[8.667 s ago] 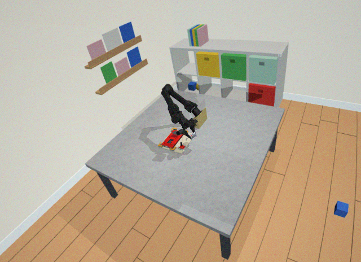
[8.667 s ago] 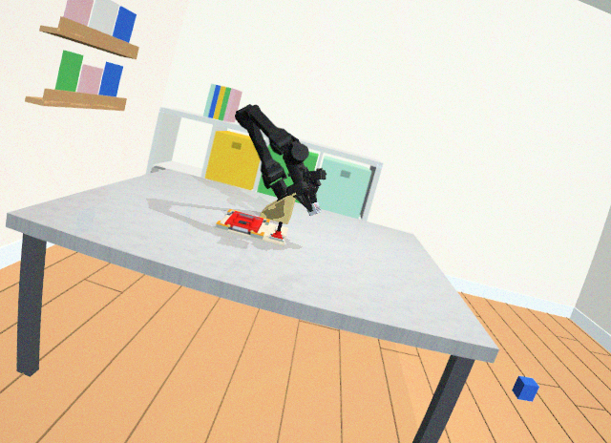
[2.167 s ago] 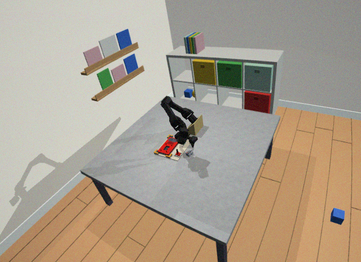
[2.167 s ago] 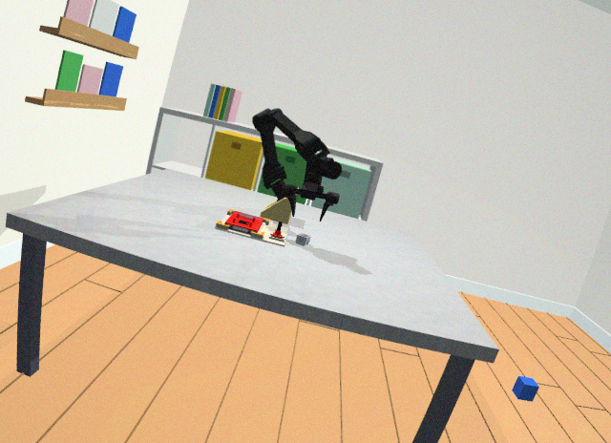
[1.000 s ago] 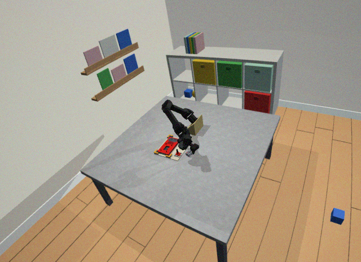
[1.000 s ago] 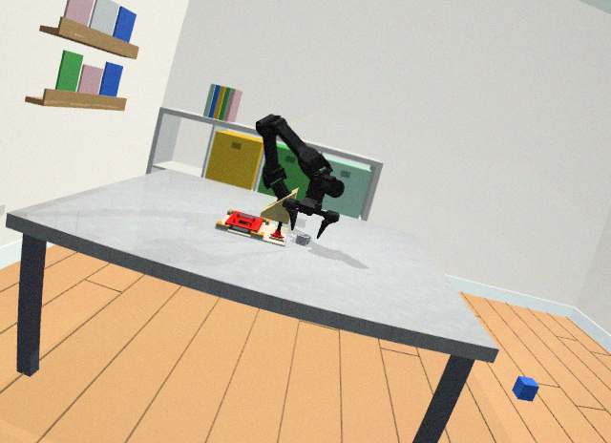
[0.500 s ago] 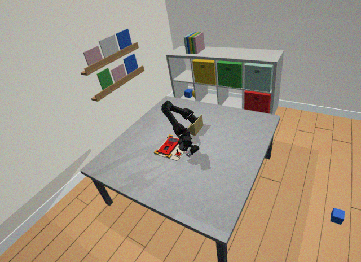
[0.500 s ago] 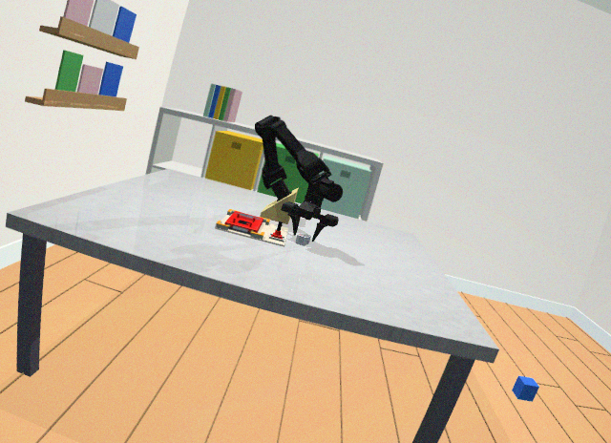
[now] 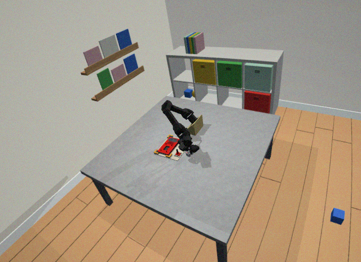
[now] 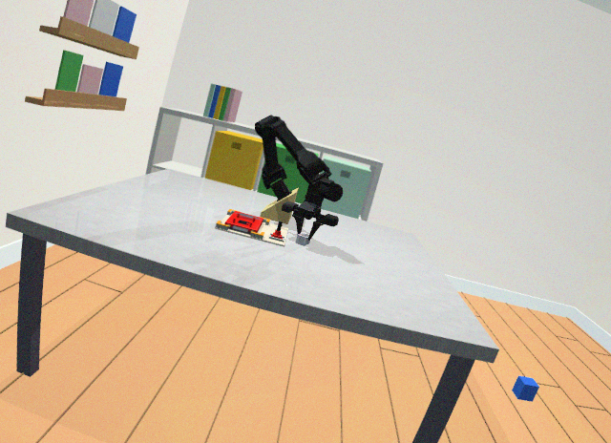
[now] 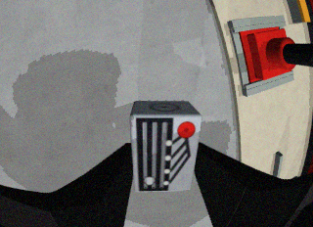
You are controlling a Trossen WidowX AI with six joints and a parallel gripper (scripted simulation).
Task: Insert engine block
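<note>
Right now my gripper tip is 18 cm to the left of the beige base plate, 2 cm past it and 1 cm above it. Round my gripper tip: engine block: 1 cm below.
</note>
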